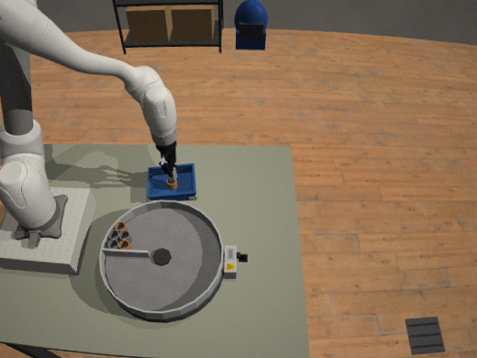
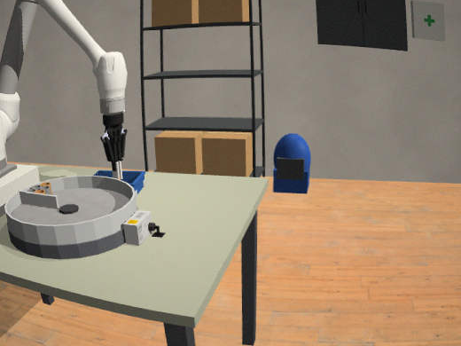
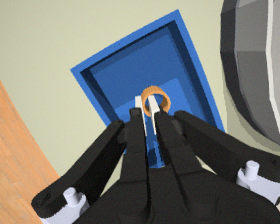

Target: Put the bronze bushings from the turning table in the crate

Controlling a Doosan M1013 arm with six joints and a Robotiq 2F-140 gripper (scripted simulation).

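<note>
My hand is 10 mm to the left of the crate and 50 mm above it. The rest, counted from my hand: grey turning table (40 mm behind, 350 mm to the right, 20 mm below).
</note>
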